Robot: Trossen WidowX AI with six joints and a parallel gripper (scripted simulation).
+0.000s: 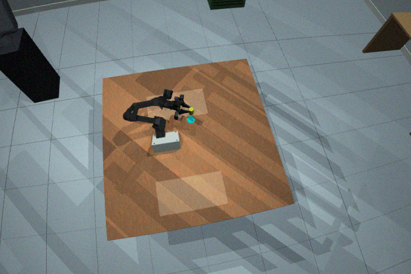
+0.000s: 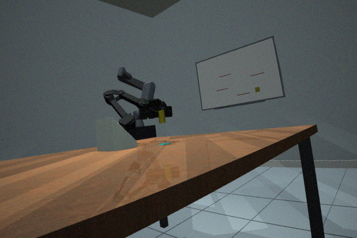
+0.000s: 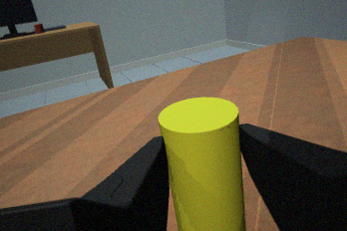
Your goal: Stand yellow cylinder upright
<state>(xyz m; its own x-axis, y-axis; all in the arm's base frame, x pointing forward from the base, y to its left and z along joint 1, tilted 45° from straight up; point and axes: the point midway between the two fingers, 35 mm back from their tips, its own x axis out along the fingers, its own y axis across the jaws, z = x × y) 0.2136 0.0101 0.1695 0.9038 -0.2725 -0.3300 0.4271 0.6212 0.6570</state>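
Now: the cyan circle 16 cm below my gripper tip. The rest, counted from my gripper tip: yellow cylinder 2 cm below.
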